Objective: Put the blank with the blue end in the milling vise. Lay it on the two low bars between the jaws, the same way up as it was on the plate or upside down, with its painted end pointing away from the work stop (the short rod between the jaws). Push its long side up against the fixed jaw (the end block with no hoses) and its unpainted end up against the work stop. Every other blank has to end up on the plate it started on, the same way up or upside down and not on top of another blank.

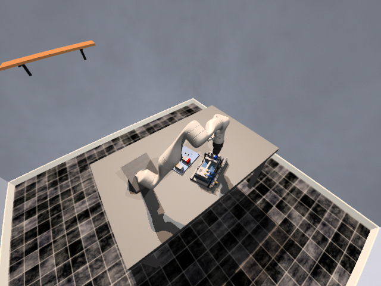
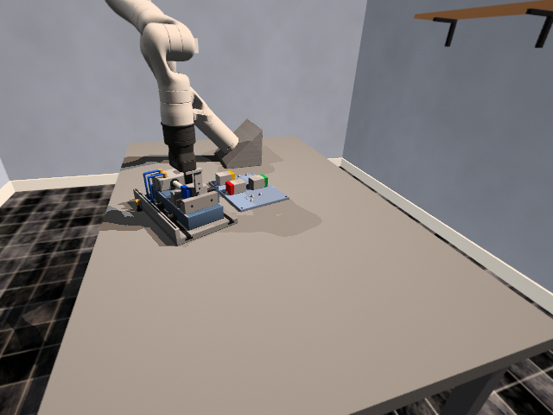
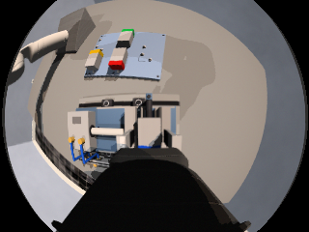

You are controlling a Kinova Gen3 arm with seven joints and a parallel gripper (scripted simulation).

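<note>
The blue-ended blank is 3 cm below my hand. Also, from my hand: light blue plate (19 cm behind, 18 cm to the left, 12 cm below); then red-ended blank (18 cm behind, 13 cm to the left, 10 cm below); then fixed jaw (5 cm below, 3 cm ahead, 1 cm to the left).
</note>
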